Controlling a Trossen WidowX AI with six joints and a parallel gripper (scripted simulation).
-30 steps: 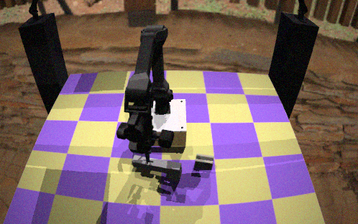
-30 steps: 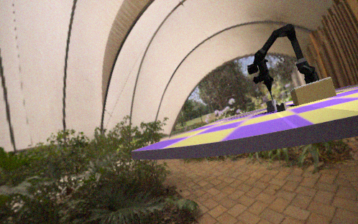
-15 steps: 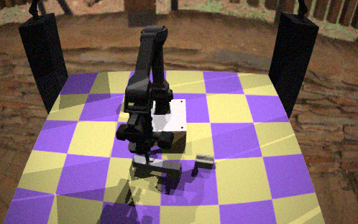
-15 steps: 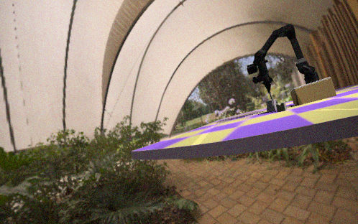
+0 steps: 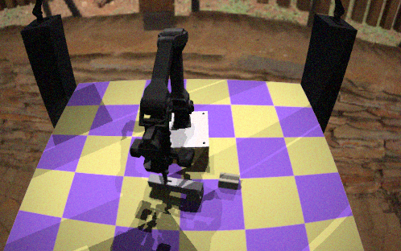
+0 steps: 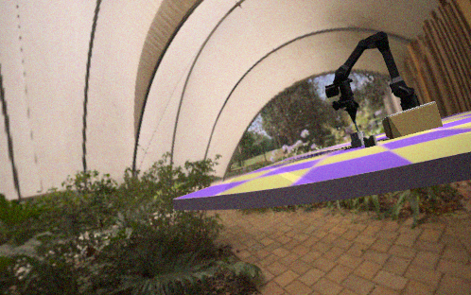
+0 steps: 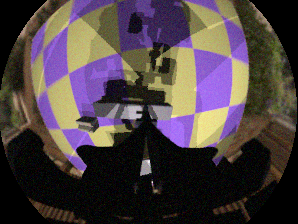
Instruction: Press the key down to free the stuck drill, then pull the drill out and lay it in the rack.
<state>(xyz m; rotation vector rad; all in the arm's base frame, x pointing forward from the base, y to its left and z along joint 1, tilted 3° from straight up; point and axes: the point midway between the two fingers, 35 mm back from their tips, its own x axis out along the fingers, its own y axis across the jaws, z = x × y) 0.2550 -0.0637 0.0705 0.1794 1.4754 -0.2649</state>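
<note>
The dark key is 30 mm below my gripper tip. From my gripper tip the other things lie so: dark rack: 20 mm behind, 220 mm to the left, 100 mm below; drill: 10 mm ahead, 60 mm to the left, 80 mm below.
</note>
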